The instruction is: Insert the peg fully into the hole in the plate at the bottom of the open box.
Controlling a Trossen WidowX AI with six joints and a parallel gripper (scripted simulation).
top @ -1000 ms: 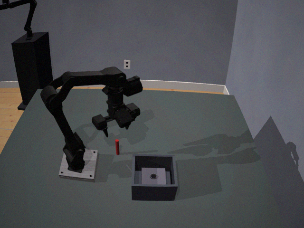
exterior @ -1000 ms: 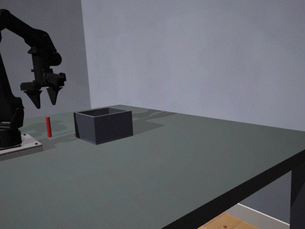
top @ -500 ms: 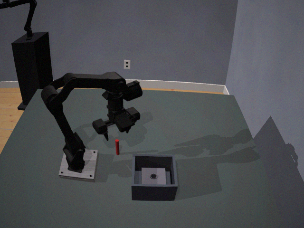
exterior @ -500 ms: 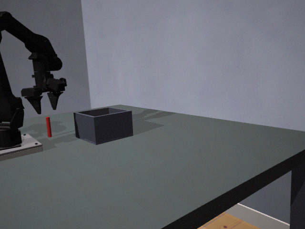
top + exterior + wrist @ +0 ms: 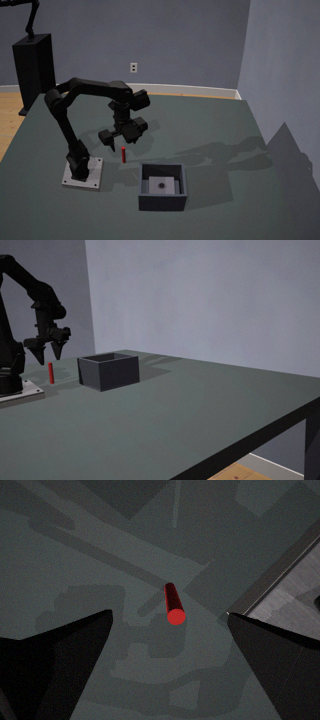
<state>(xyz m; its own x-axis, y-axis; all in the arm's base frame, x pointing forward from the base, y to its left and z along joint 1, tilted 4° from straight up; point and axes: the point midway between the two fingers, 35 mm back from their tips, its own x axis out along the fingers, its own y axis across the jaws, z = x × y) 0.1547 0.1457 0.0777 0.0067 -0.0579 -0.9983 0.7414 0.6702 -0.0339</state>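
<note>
The red peg is 7 cm below my hand. The rest, counted from my hand: plate (17 cm ahead, 15 cm to the right, 7 cm below); then box (17 cm ahead, 15 cm to the right, 9 cm below).
</note>
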